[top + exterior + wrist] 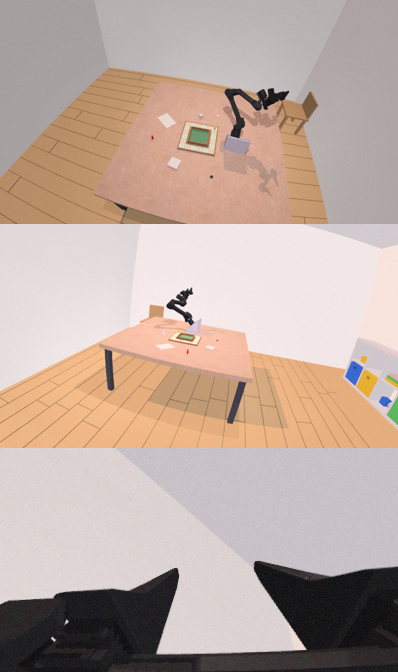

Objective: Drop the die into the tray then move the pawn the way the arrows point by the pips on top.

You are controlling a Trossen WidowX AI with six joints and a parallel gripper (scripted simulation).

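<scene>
Right now the white die is 580 mm ahead of my gripper tip, 480 mm below it and 30 mm to the right of it. The rest, counted from my gripper tip: yellow pawn: 460 mm below, 430 mm ahead, 80 mm to the left; then small white bit: 490 mm below, 430 mm ahead, 90 mm to the right; then green dice tray: 520 mm ahead, 480 mm below, 200 mm to the left.
</scene>
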